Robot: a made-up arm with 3 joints. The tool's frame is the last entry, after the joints.
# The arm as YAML. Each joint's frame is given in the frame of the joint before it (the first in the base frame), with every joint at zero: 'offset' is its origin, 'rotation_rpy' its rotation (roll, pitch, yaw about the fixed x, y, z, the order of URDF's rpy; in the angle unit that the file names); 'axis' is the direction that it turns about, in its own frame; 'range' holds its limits. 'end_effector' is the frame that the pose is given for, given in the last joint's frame.
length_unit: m
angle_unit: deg
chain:
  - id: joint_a
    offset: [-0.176, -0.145, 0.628]
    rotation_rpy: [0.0, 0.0, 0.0]
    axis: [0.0, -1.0, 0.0]
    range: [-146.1, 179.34]
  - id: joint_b
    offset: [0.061, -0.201, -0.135]
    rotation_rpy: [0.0, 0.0, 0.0]
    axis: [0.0, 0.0, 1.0]
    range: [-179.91, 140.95]
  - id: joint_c
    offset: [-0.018, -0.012, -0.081]
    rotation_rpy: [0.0, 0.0, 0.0]
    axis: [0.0, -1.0, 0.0]
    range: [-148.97, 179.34]
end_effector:
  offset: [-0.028, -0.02, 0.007]
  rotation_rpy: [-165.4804, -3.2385, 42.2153]
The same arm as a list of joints. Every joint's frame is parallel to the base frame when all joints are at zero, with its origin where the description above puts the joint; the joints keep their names.
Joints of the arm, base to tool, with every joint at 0 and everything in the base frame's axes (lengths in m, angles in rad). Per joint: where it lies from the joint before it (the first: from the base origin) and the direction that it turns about. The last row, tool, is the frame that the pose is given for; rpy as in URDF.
joint_a: axis 0 -1 0 xyz -0.176 -0.145 0.628
joint_b: axis 0 0 1 xyz 0.061 -0.201 -0.135
joint_c: axis 0 -1 0 xyz -0.018 -0.012 -0.081
tool: xyz -0.028 -0.02 0.007 rpy -2.8882 -0.0565 0.7368
Joint limits (rad, base to tool): -2.5499..3.1301 -3.14..2.46 -2.6..3.1301

